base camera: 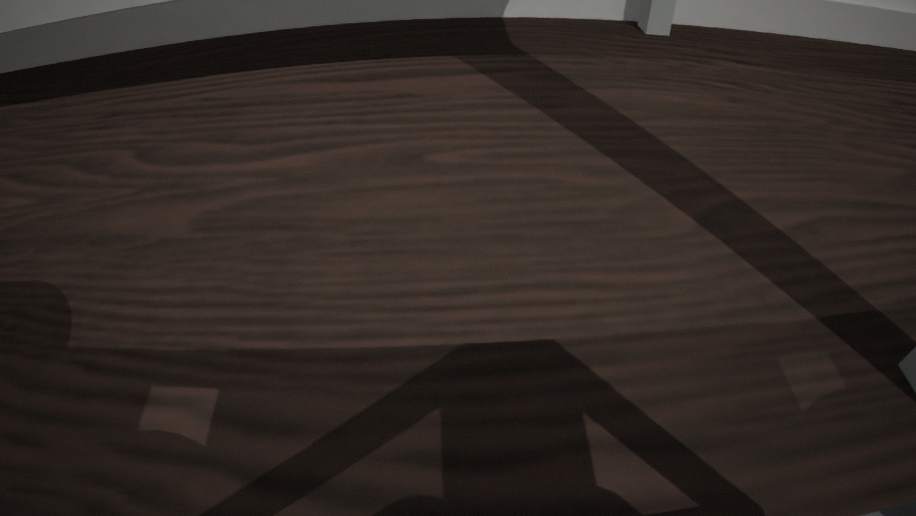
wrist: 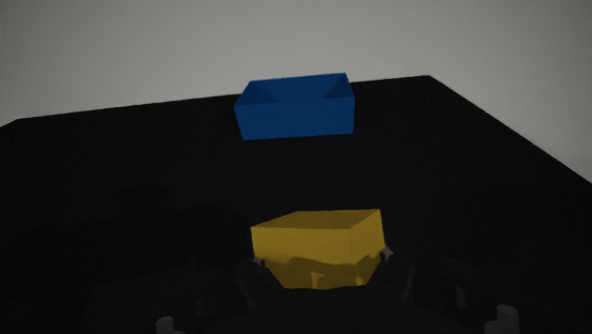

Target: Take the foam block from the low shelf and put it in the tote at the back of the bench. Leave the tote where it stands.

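Places are measured from the arm's base along level axes (x ahead, y left, z up), in centimetres.
Where they show: gripper, fingertip midpoint: (wrist: 321, 254).
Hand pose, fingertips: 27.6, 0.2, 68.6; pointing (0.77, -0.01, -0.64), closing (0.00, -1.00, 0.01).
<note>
Each offset is from my fingertips to the top centre of the thing, as dx, dy, dz. Level surfaces: height alone.
The yellow foam block @(-3.1, -0.1, +6.5) (wrist: 305, 244) is between the fingertips at the bottom middle of the wrist view. My gripper (wrist: 321, 254) is shut on it, one finger on each side; the lower part of the block is in shadow. The blue tote @(+55.4, +3.2, -6.8) (wrist: 297, 119) stands upright near the back edge of the dark bench @(dz -16.8) (wrist: 175, 160), beyond the block and slightly left of it in the wrist view. The tote's open top faces up; its floor is hidden by its front wall. Block and tote are apart. The gripper, block and tote do not show in the base camera view.
In the base camera view a brown wood floor @(dz -108.2) (base camera: 384, 192) carries dark shadows. A light post (base camera: 658, 17) stands at the top right, by a pale wall base (base camera: 256, 12). A pale corner of something juts in at the right edge. A grey wall (wrist: 150, 45) rises behind the bench.
</note>
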